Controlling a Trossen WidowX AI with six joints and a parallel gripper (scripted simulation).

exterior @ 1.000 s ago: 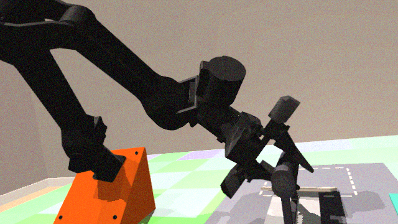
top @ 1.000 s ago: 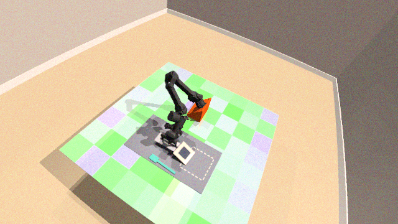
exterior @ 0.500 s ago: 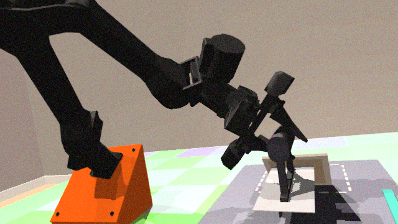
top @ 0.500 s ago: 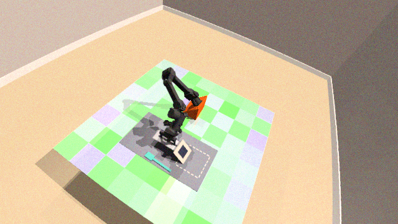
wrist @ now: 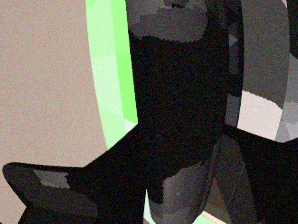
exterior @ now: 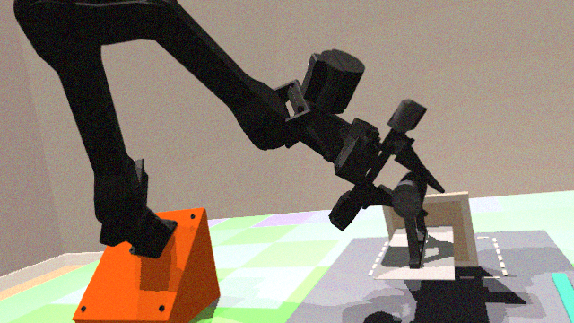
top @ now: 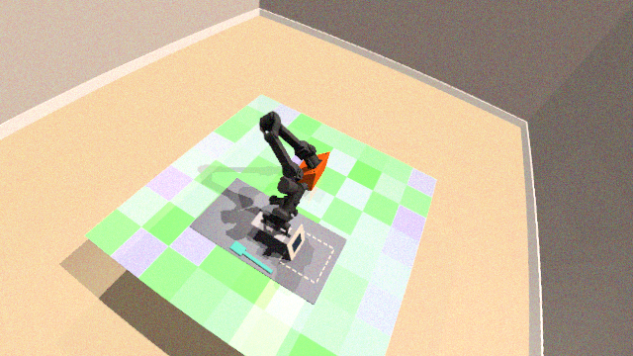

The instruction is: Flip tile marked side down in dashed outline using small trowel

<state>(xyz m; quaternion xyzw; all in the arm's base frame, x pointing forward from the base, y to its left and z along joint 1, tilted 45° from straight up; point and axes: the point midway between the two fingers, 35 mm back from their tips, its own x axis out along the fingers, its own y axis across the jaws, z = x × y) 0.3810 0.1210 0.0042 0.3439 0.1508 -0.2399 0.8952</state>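
The cream tile lies 90 mm to the left of my gripper tip, 60 mm below it and 30 mm behind it. Also, from my gripper tip: grey mat (140 mm below, 40 mm to the right, 20 mm behind); then teal trowel (120 mm below, 120 mm ahead, 50 mm to the right).
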